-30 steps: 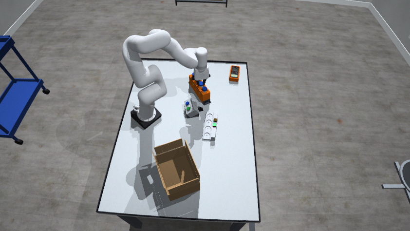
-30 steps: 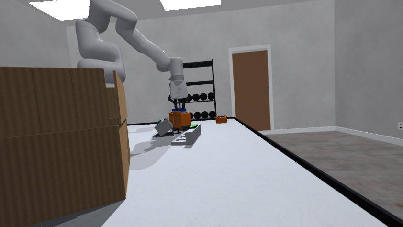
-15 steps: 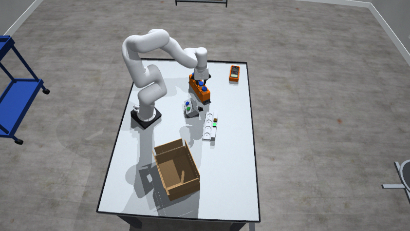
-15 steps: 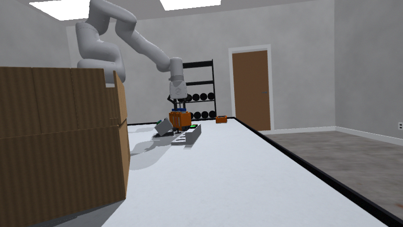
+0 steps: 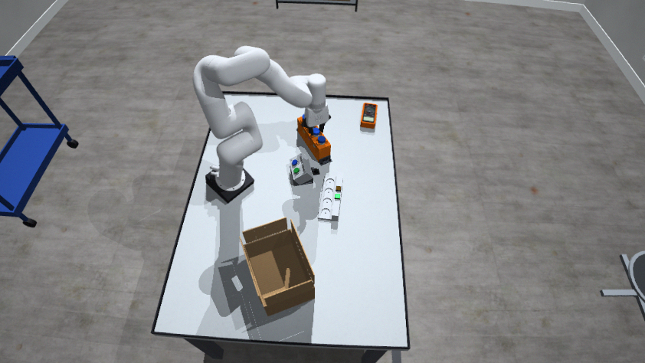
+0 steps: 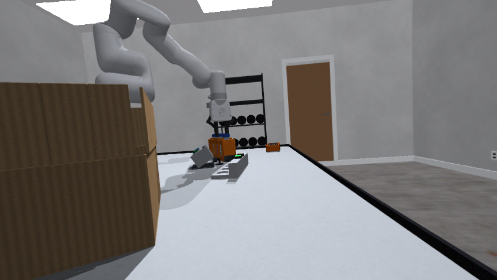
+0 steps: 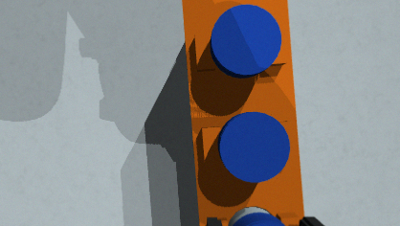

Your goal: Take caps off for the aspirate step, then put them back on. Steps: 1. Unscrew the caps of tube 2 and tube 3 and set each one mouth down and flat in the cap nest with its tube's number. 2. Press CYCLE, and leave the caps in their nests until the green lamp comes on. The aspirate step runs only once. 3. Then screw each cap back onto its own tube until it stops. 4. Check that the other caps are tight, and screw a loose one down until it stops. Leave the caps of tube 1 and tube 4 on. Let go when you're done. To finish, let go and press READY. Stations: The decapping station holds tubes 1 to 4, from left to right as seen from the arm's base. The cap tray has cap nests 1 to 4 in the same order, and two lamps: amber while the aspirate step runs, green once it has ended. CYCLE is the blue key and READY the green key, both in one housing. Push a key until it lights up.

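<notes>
The blue cap lies 4 cm to the left of my hand, 3 cm behind it and 2 cm below it. From my hand the other things lie so: green key: 19 cm to the right, 6 cm below, 6 cm behind; then blue key: 15 cm to the right, 8 cm behind, 6 cm below; then grey key housing: 17 cm to the right, 8 cm below, 5 cm behind.
</notes>
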